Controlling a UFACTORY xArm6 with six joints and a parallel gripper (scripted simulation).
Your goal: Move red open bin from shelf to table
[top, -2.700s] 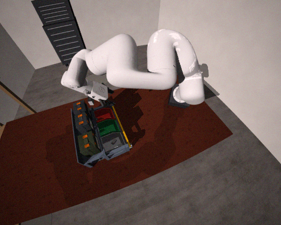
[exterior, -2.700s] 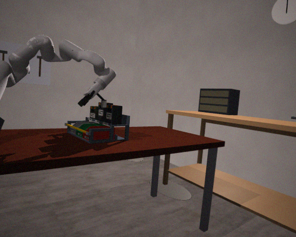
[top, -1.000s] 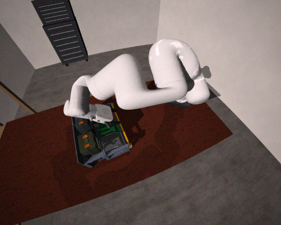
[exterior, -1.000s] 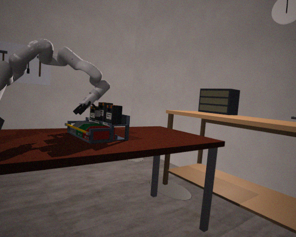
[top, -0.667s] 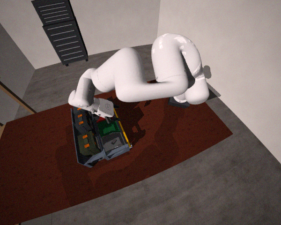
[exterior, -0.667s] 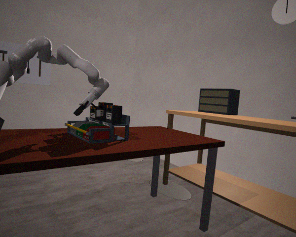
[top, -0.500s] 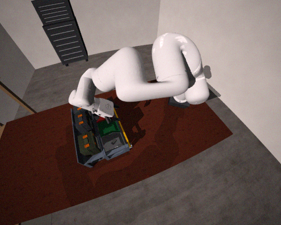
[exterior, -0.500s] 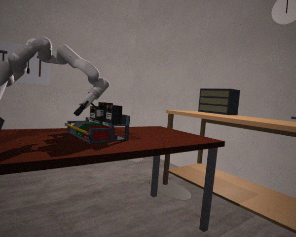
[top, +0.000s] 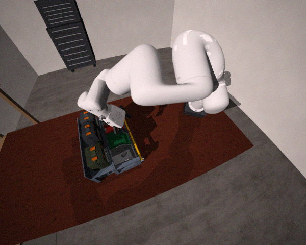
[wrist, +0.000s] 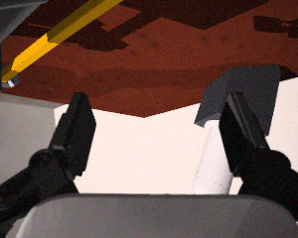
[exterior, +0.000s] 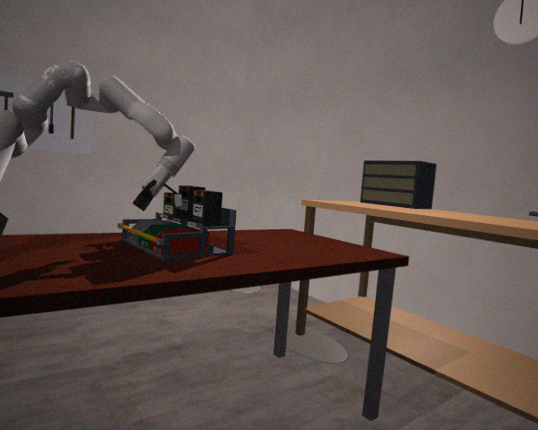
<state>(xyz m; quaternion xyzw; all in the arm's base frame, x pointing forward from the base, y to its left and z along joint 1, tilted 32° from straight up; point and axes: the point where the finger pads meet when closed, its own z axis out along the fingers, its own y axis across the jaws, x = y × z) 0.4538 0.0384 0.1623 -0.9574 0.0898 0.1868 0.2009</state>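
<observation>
My hand is 100 mm above the yellow bar and 10 mm to the right of it. From my hand the other things lie so: grey bin 140 mm to the left, 120 mm below, 70 mm ahead; then red open bin 130 mm ahead, 120 mm below, 70 mm to the right; then green bin 120 mm below, 100 mm ahead, 40 mm to the left.
</observation>
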